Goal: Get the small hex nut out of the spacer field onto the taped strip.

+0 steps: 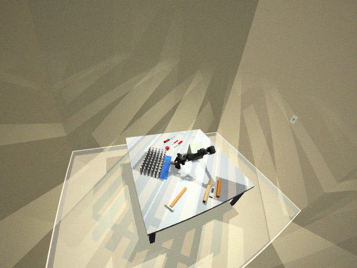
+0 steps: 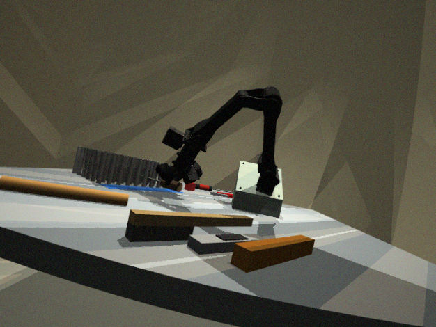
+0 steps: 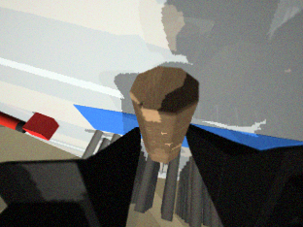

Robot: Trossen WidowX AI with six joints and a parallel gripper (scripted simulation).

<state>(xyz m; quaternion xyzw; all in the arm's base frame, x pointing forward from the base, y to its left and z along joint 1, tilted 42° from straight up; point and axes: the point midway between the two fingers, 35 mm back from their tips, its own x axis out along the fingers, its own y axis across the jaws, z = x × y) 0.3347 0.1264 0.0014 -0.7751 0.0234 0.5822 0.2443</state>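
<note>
Right now my gripper tip is 9 cm short of the blue taped strip, 4 cm above it and 1 cm to the right of it. Round my gripper tip: red block (30 cm to the right, 2 cm below, 1 cm ahead); hook tool (9 cm ahead, 4 cm to the right, 1 cm below); flat grey piece (43 cm to the left, 31 cm behind, 3 cm below).
</note>
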